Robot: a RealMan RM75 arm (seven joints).
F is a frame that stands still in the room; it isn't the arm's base.
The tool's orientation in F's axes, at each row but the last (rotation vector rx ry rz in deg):
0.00 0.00 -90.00
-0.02 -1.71 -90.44
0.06 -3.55 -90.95
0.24 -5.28 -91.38
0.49 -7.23 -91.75
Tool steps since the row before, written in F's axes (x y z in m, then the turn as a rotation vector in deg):
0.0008 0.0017 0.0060 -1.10 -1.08 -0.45
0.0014 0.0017 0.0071 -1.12 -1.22 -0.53
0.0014 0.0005 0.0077 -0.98 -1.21 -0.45
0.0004 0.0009 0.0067 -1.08 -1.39 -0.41
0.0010 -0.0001 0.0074 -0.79 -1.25 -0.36
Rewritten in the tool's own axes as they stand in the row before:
-0.0017 0.0008 0.0060 1.08 -1.10 -0.45
-0.0016 0.0015 0.0071 1.22 -1.12 -0.53
-0.0002 0.0017 0.0077 1.21 -0.98 -0.46
-0.0005 0.0008 0.0067 1.39 -1.07 -0.42
0.0006 0.0016 0.0073 1.25 -0.78 -0.39

